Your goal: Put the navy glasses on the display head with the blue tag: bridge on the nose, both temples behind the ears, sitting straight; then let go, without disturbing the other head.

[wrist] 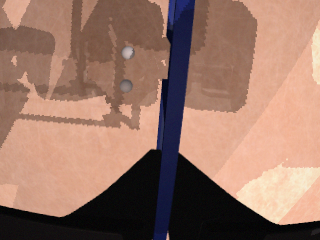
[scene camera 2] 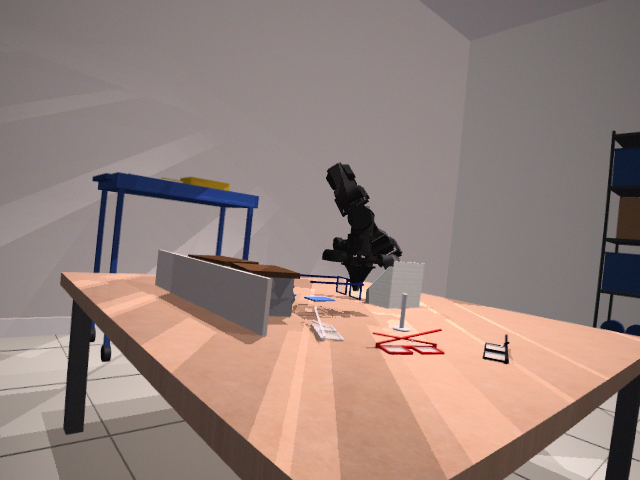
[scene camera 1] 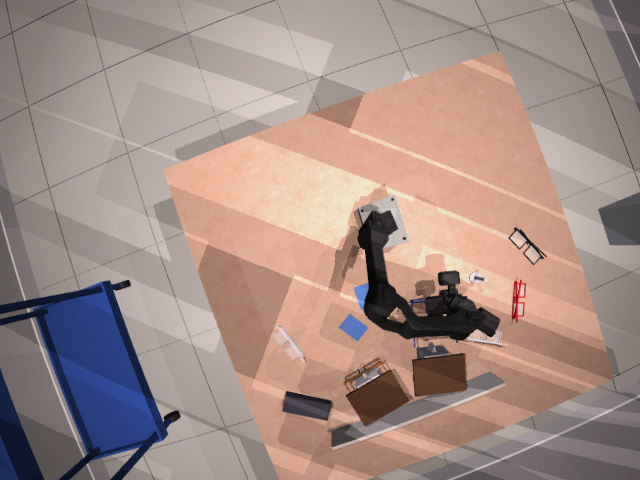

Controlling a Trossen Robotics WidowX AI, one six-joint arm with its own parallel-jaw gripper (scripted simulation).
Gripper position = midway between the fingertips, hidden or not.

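Scene camera 2 shows my gripper (scene camera 2: 355, 291). Scene camera 1 shows my gripper (scene camera 1: 442, 298) and a dark case (scene camera 1: 294, 403). The wrist view shows my gripper (wrist: 162, 160); the dark case is out of frame in the wrist view.
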